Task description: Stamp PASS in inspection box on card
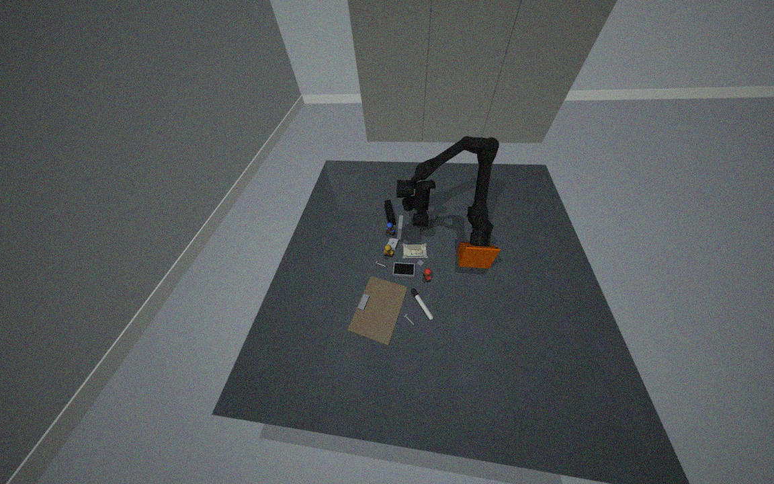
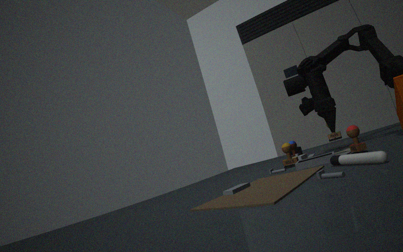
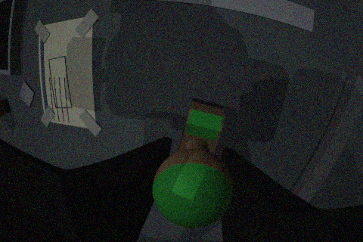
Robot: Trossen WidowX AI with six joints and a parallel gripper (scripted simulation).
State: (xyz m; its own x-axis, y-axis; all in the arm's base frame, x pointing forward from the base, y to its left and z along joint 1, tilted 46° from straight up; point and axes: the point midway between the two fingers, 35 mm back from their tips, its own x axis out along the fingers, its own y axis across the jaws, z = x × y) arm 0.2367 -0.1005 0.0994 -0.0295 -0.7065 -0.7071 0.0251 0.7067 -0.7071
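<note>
Now: gripper tip 230 mm to the right of the black ink pad, 60 mm short of it and 50 mm above it. Also, from my gripper tip: white card 130 mm to the left, 60 mm below, 20 mm ahead; green-knobbed PASS stamp right at my gripper tip; blue stamp 140 mm ahead, 40 mm below, 30 mm to the left.
</note>
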